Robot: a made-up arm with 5 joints.
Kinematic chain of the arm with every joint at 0, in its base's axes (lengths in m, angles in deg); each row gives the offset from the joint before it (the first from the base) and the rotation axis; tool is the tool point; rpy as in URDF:
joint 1: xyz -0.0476 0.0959 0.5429 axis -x
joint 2: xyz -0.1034 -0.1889 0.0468 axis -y
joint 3: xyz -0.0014 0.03 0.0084 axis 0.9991 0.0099 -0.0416
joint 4: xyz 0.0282 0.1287 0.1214 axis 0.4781 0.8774 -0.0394
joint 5: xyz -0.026 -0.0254 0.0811 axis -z
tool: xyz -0.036 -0.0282 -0.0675 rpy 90 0 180
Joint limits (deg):
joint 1: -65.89..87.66
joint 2: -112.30..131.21
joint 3: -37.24..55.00
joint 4: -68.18..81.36
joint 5: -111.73..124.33
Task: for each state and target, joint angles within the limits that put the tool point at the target. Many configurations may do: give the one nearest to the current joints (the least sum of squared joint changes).
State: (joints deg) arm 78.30 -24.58 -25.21 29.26 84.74
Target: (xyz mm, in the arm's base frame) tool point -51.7 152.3 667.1
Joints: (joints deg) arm 21.52 -56.52 -14.00 29.92 85.12
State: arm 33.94 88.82 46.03 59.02 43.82
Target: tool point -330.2 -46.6 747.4
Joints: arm 43.25 84.76 52.50 61.07 31.77
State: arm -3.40 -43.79 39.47 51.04 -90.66
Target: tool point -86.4 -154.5 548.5
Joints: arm -37.77 -20.58 47.98 58.15 -82.27
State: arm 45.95 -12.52 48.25 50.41 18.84
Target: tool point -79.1 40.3 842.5
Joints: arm 35.78 -29.48 45.20 53.12 17.62
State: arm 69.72 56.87 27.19 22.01 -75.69
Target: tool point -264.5 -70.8 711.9
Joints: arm 13.71 63.61 44.12 30.11 -71.64
